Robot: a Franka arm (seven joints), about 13 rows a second.
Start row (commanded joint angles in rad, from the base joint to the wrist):
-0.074, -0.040, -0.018, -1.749, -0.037, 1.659, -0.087
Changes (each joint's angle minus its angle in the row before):
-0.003, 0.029, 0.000, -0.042, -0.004, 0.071, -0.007
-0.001, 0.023, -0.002, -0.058, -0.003, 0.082, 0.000
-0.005, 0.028, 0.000, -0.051, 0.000, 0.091, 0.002
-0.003, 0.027, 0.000, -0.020, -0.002, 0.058, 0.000
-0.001, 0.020, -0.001, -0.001, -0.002, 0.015, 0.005
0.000, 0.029, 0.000, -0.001, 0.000, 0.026, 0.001
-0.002, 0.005, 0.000, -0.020, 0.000, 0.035, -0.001
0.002, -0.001, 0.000, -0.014, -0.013, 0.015, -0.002
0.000, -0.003, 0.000, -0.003, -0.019, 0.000, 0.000
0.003, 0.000, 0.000, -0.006, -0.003, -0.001, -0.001
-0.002, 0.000, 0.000, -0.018, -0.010, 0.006, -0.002
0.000, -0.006, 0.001, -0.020, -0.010, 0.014, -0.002
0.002, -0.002, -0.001, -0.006, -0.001, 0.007, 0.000
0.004, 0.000, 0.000, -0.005, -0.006, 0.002, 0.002
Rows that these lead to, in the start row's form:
-0.077, -0.011, -0.018, -1.791, -0.041, 1.730, -0.094
-0.078, 0.012, -0.020, -1.849, -0.044, 1.812, -0.094
-0.083, 0.040, -0.020, -1.900, -0.044, 1.903, -0.092
-0.086, 0.067, -0.020, -1.920, -0.046, 1.961, -0.092
-0.087, 0.087, -0.021, -1.921, -0.048, 1.976, -0.087
-0.087, 0.116, -0.021, -1.922, -0.048, 2.002, -0.086
-0.089, 0.121, -0.021, -1.942, -0.048, 2.037, -0.087
-0.087, 0.120, -0.021, -1.956, -0.061, 2.052, -0.089
-0.087, 0.117, -0.021, -1.959, -0.080, 2.052, -0.089
-0.084, 0.117, -0.021, -1.965, -0.083, 2.051, -0.090
-0.086, 0.117, -0.021, -1.983, -0.093, 2.057, -0.092
-0.086, 0.111, -0.020, -2.003, -0.103, 2.071, -0.094
-0.084, 0.109, -0.021, -2.009, -0.104, 2.078, -0.094
-0.080, 0.109, -0.021, -2.014, -0.110, 2.080, -0.092

